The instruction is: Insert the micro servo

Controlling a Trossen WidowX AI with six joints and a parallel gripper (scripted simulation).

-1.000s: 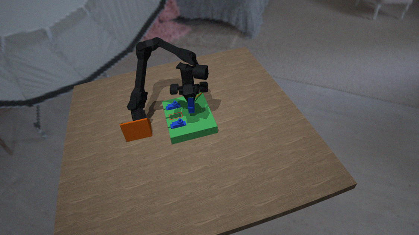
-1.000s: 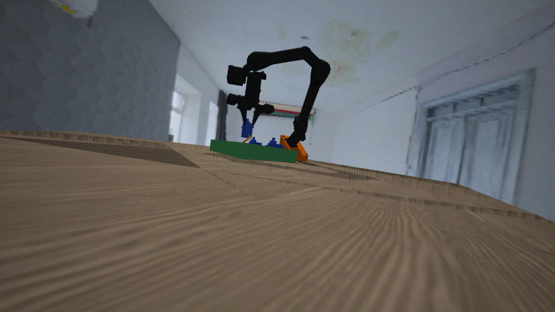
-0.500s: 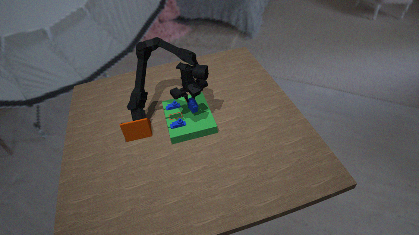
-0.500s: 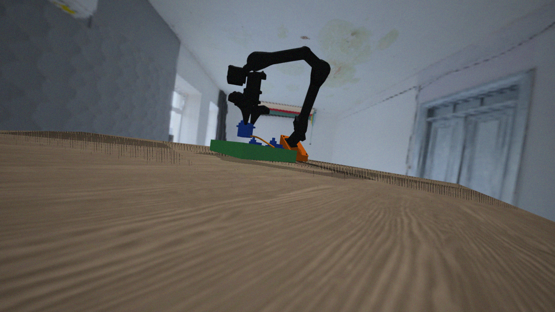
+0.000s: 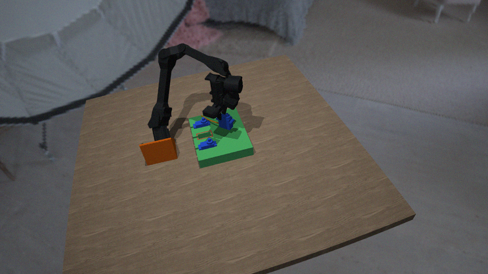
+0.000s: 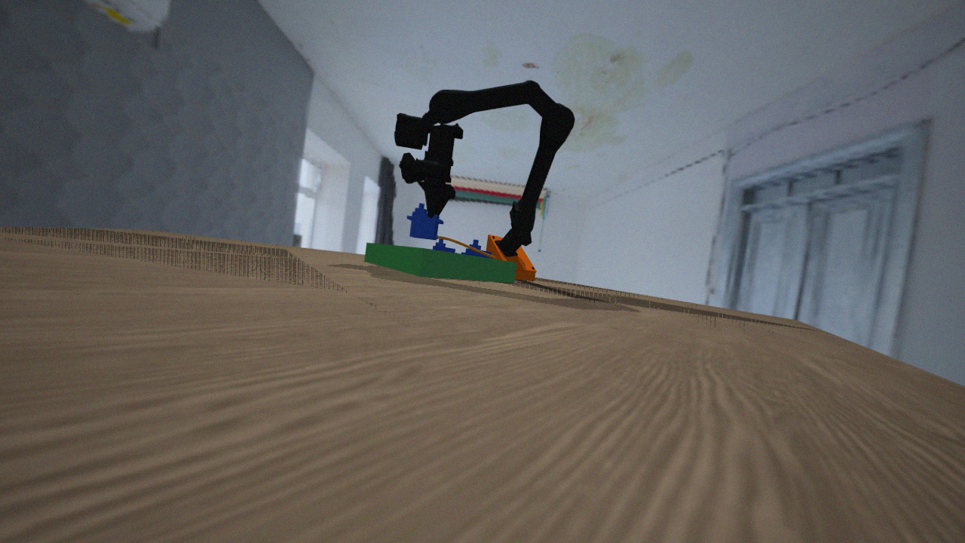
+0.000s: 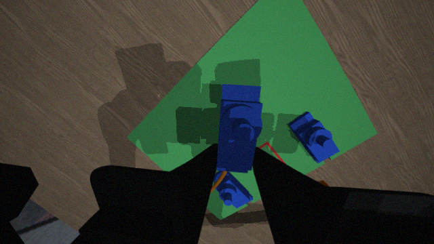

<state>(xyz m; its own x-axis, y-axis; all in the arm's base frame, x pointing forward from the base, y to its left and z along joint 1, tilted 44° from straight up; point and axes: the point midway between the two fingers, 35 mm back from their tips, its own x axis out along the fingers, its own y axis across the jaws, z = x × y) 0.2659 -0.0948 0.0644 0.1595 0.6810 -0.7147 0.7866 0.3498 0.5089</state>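
Right now my gripper tip is 100 mm above the green deck and 10 mm short of it.
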